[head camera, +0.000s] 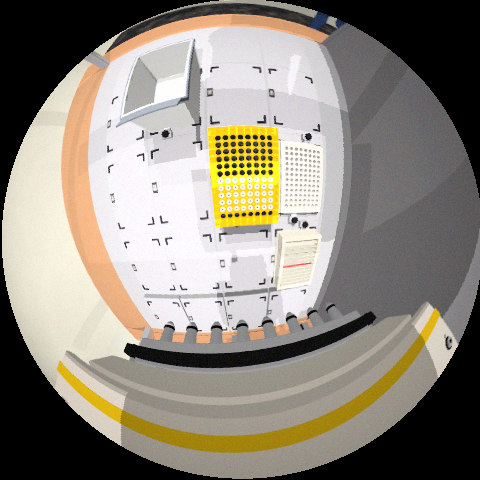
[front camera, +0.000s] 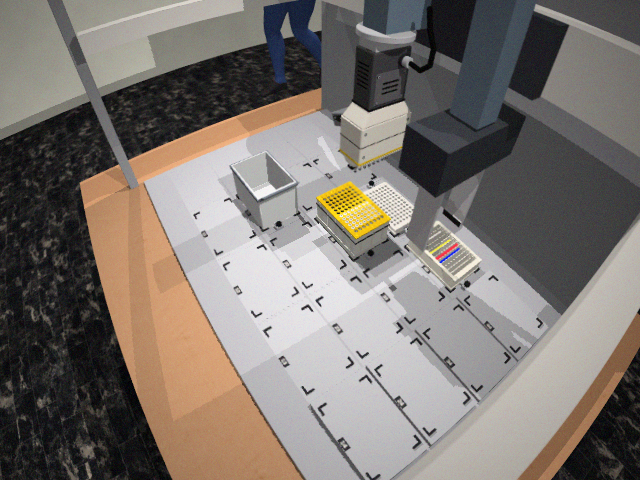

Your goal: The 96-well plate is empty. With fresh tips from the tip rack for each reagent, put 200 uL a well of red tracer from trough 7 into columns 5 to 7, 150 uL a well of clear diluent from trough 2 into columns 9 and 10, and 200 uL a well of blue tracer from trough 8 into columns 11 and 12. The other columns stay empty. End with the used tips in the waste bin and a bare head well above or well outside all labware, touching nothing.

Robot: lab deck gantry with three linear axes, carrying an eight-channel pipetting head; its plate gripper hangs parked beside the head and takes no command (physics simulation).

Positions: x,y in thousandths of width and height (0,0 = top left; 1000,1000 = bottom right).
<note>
In view: a grey wall (head camera: 841,507).
The grey wall also shows in the front camera view (front camera: 870,426).
</note>
